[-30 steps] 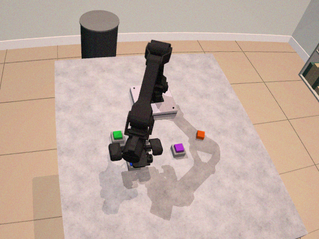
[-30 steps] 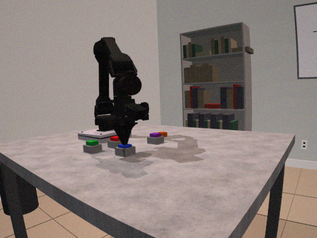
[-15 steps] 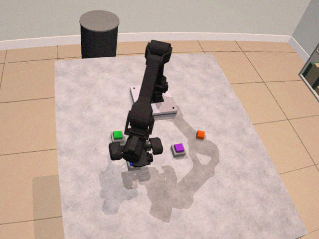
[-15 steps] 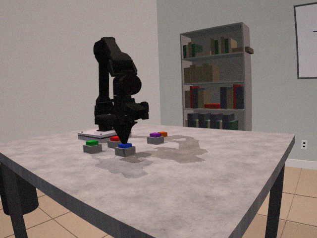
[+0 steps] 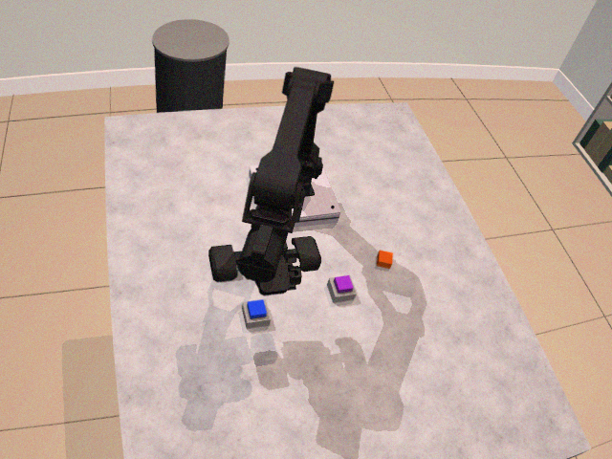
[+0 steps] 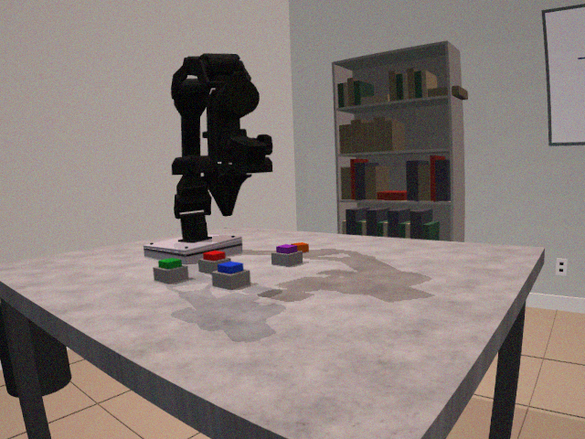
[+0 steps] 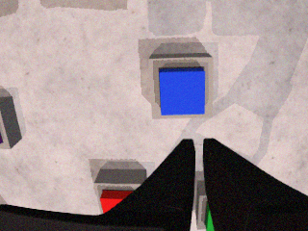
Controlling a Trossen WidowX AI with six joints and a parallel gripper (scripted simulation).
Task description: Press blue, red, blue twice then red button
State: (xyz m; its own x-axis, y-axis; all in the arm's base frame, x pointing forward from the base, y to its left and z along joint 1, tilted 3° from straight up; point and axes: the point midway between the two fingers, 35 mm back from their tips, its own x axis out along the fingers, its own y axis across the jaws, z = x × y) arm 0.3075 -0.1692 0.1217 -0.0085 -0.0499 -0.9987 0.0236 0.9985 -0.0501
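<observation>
Now: the red button 110 mm behind my gripper tip, 60 mm to the left of it and 90 mm below it. From my gripper tip the other things lie so: green button (130 mm behind, 30 mm to the right, 90 mm below); purple button (30 mm behind, 200 mm to the left, 90 mm below); blue button (90 mm below).
</observation>
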